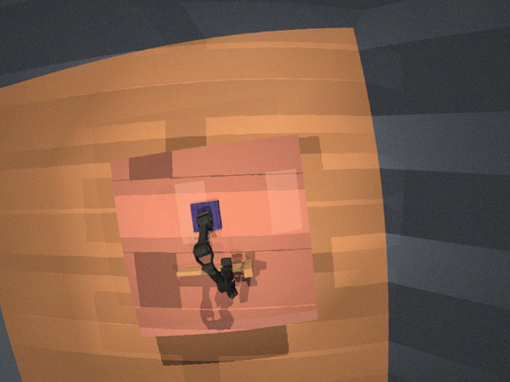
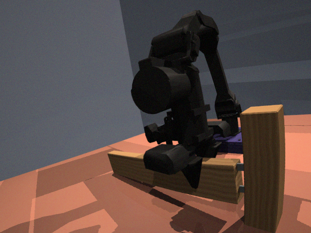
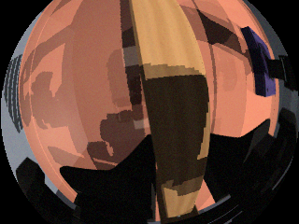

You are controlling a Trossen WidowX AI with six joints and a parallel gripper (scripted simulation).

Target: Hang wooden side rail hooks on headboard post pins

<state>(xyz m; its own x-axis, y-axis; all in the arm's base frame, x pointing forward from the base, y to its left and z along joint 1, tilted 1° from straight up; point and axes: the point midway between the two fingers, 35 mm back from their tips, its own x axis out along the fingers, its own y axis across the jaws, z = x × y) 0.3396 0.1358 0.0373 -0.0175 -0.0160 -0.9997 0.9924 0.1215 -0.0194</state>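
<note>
Right now my gripper tip is 2 cm past the headboard post, 12 cm to the right of it and 4 cm below it.
</note>
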